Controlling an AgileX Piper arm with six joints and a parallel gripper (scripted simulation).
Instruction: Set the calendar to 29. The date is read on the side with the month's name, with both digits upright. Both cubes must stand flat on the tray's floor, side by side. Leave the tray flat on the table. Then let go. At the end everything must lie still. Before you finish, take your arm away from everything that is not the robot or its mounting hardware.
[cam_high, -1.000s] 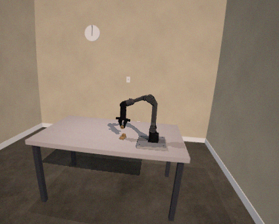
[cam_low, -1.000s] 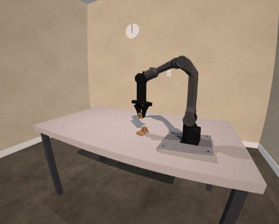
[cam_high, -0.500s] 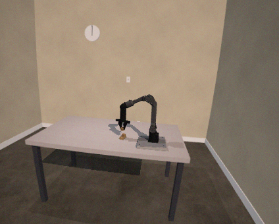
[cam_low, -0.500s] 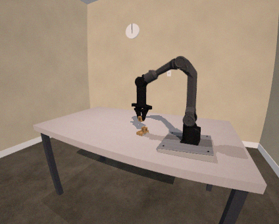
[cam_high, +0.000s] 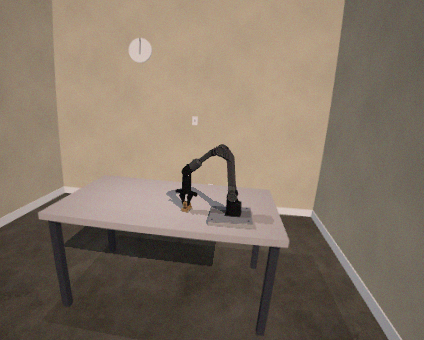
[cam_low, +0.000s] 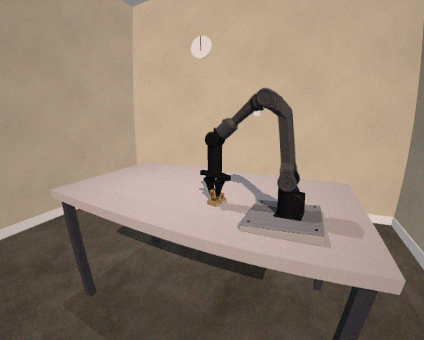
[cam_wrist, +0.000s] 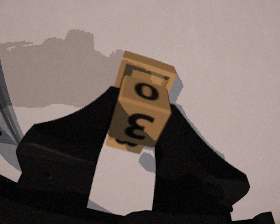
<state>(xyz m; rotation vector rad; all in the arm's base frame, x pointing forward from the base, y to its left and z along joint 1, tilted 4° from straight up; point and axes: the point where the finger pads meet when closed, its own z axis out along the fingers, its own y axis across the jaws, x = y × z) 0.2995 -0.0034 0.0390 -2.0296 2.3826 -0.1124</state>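
Now: the wooden tray 20 mm to the right of my hand and 40 mm below it. From my hand the other things lie so: wooden digit cube (right at my hand).
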